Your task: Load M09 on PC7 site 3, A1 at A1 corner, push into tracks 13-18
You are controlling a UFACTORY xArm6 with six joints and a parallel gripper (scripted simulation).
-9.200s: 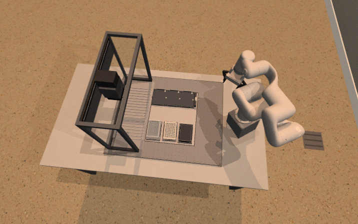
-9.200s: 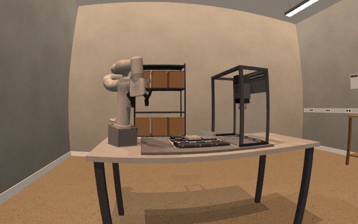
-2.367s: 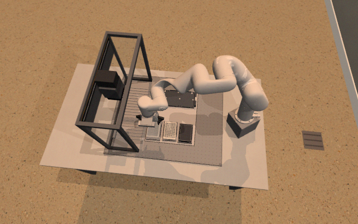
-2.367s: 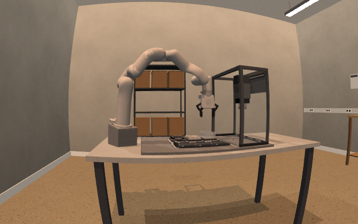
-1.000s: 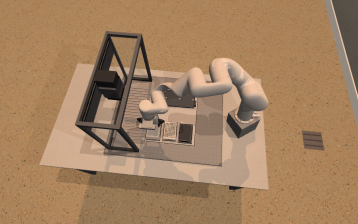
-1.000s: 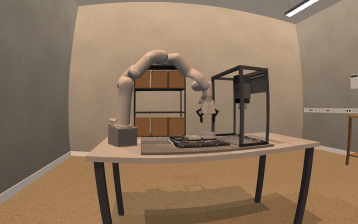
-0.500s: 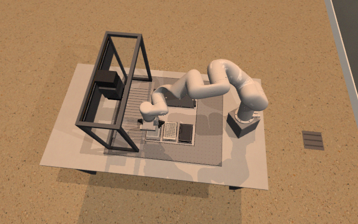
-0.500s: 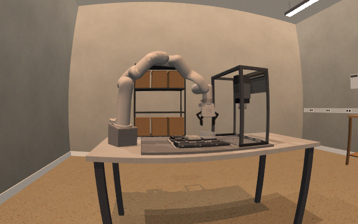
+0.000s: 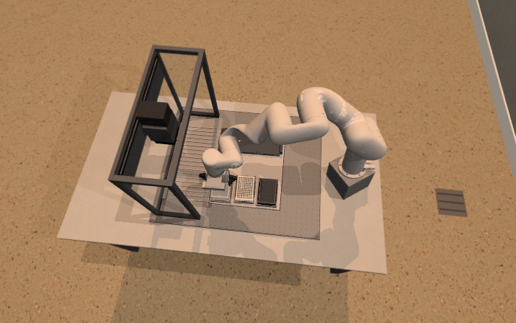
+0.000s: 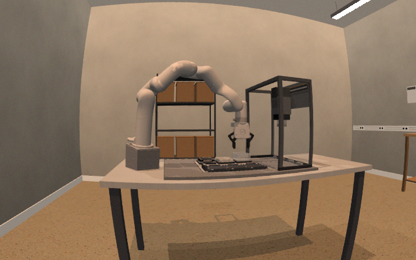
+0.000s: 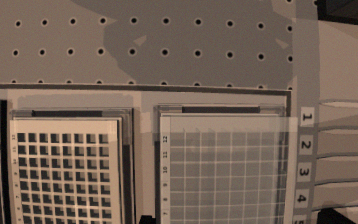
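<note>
My gripper is now 60 mm above the deep-well block M09. Also, from my hand: white 96-well plate M06 (110 mm behind, 70 mm below, 10 mm to the right); then nest S3 (90 mm below); then dark plate M60 (220 mm behind, 70 mm below).
</note>
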